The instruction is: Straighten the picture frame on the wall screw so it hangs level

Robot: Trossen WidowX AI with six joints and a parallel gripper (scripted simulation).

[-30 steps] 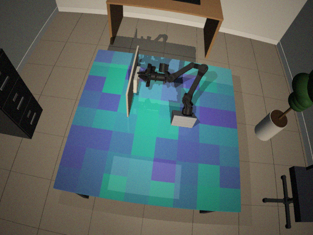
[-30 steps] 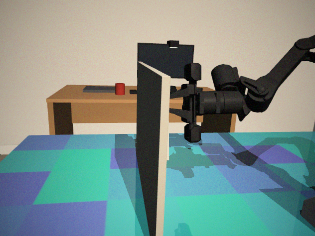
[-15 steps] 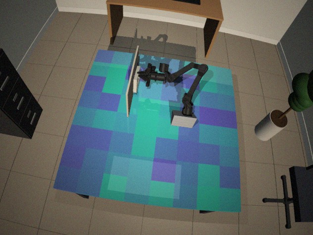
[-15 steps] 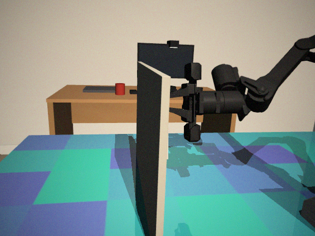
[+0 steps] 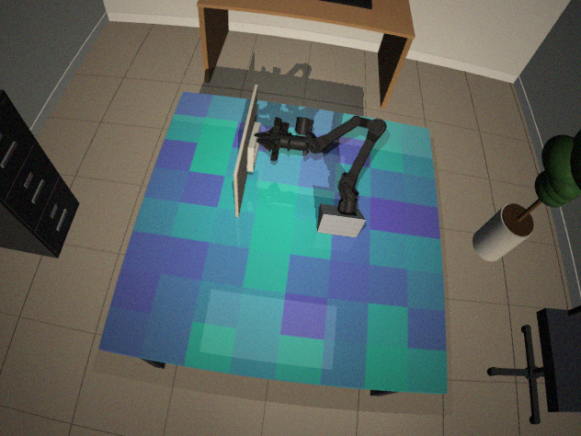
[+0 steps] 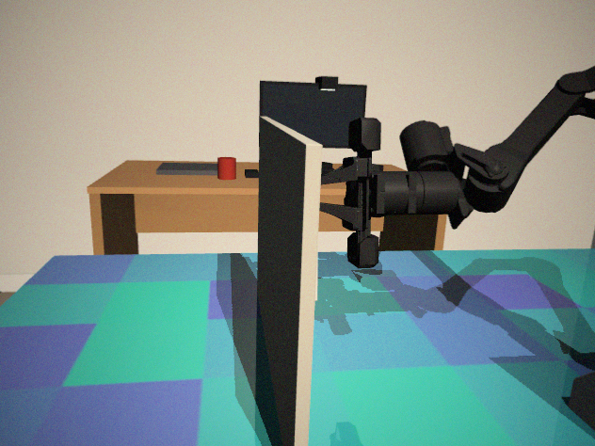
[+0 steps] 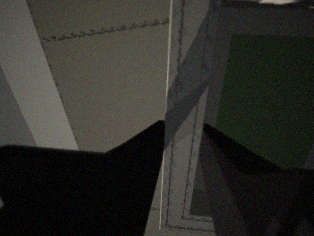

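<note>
My gripper tip is now 50 mm above the picture frame and 10 mm short of it. Round my gripper tip: wall panel (70 mm below, 20 mm to the left, 20 mm ahead).
</note>
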